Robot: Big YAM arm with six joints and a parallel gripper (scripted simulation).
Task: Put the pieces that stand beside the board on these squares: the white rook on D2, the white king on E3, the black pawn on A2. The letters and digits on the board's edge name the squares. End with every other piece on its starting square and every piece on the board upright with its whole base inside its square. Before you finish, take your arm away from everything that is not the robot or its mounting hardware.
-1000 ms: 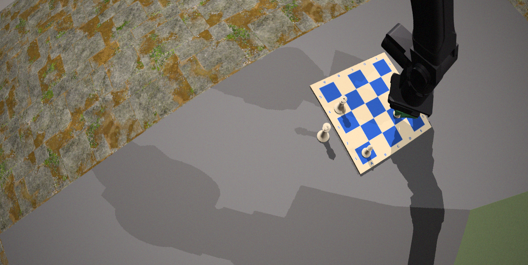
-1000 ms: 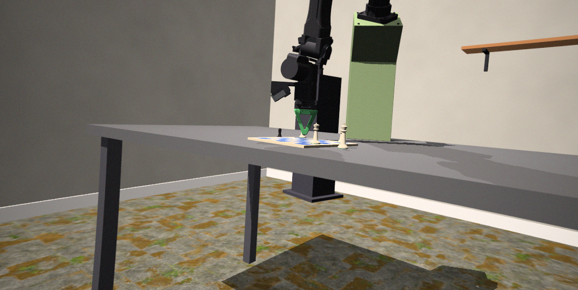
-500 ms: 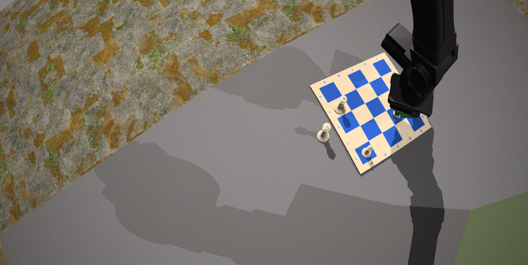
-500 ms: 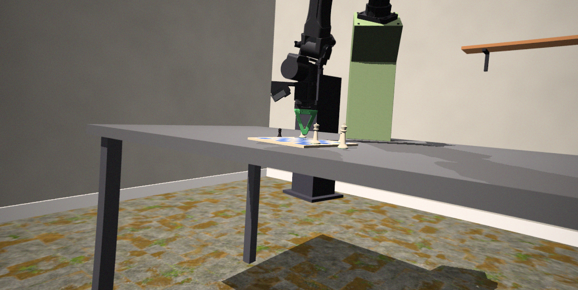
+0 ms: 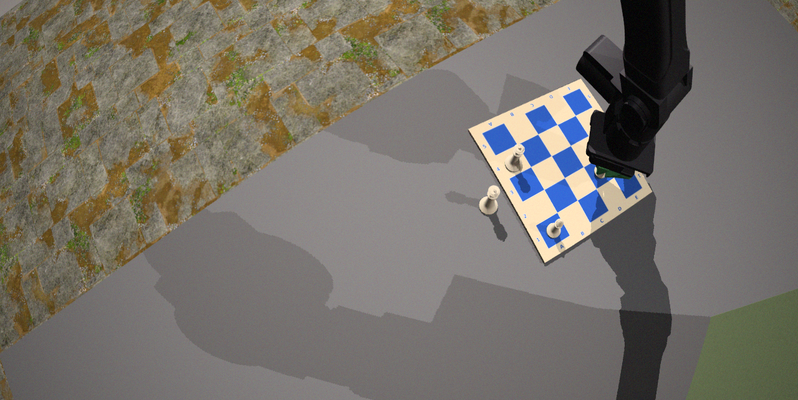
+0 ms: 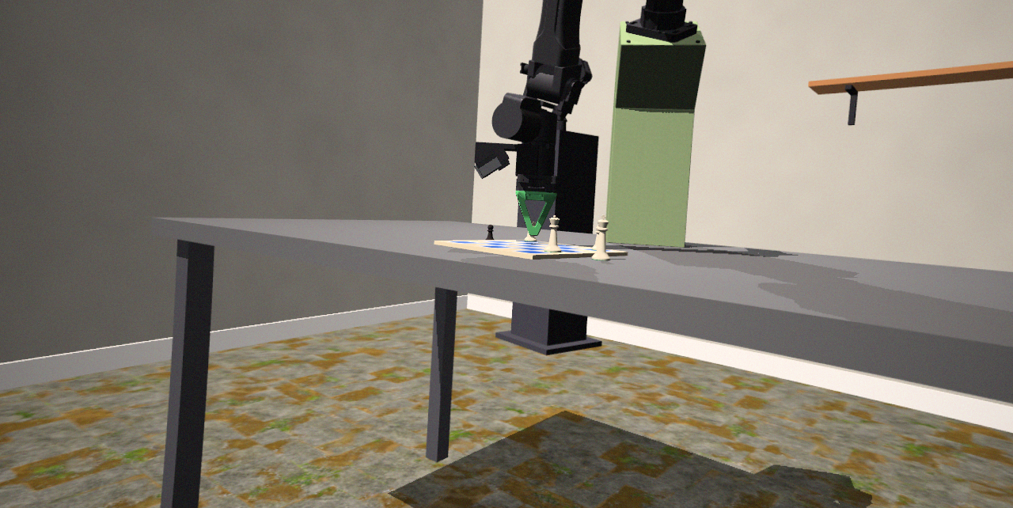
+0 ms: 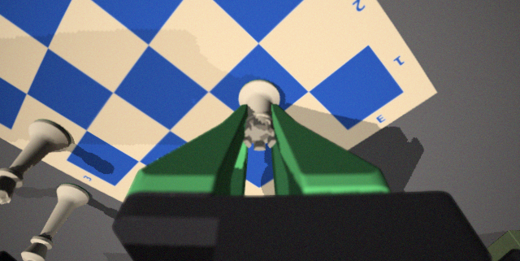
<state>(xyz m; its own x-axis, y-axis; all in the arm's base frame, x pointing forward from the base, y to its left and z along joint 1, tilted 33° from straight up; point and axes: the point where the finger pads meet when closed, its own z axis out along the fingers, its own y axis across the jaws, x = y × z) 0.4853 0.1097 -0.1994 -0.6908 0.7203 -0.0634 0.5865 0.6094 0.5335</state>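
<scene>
The board lies 4 cm ahead of my hand, 4 cm to the left of it and 3 cm below it. Round my hand: white pawn: 4 cm behind, 11 cm to the left; white king: 3 cm ahead, 18 cm to the left; black pawn: 1 cm ahead, 10 cm to the right, 2 cm below.
</scene>
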